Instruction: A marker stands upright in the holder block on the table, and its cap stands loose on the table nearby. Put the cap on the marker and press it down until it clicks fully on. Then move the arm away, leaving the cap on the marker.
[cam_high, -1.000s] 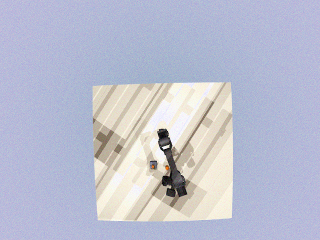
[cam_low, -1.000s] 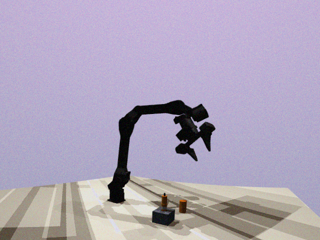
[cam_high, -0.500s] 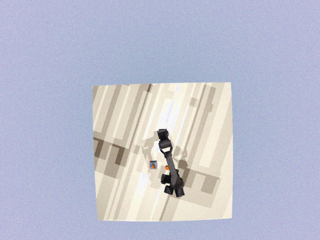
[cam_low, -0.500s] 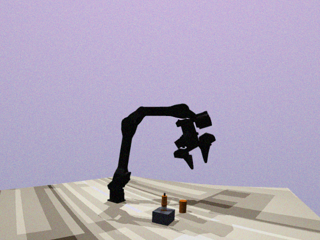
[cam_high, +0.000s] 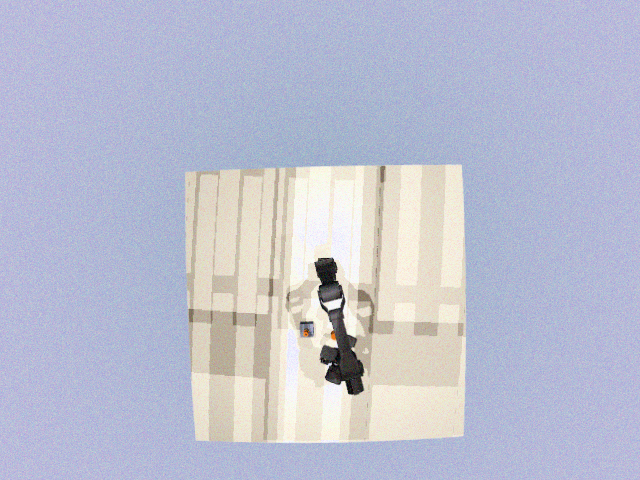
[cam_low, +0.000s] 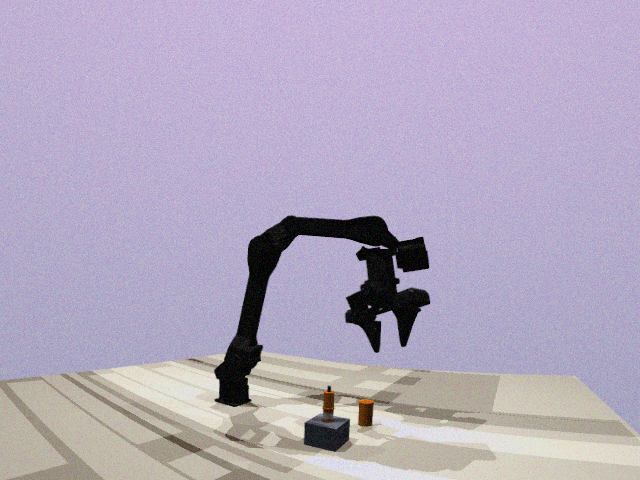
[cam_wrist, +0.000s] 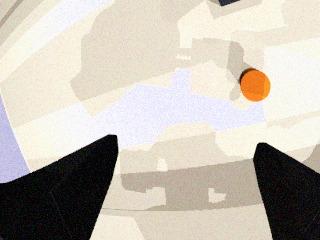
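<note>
My gripper tip is now 14 cm above the orange cap and 4 cm past it. The rest, counted from my gripper tip: dark grey holder block: 14 cm below, 12 cm to the right, 7 cm behind.
</note>
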